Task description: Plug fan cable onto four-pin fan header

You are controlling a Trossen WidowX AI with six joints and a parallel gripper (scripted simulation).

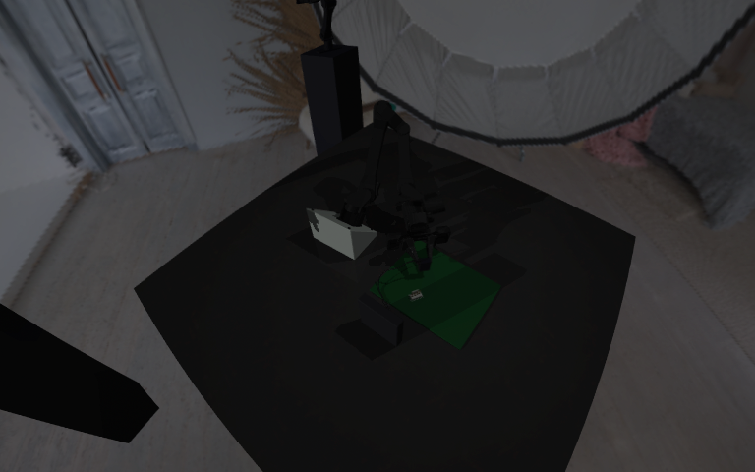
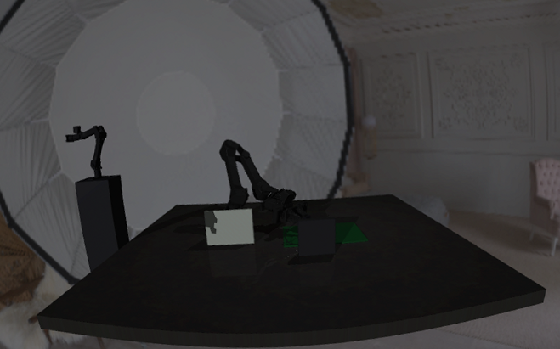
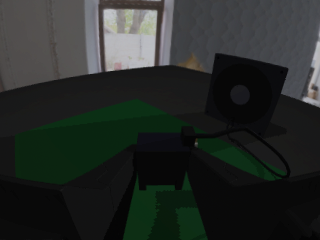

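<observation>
Right now the green board is 6 cm ahead of my gripper tip, 2 cm to the right of it and 8 cm below it. The rest, counted from my gripper tip: fan box 2 cm behind, 21 cm to the right; black plug 1 cm below.
</observation>
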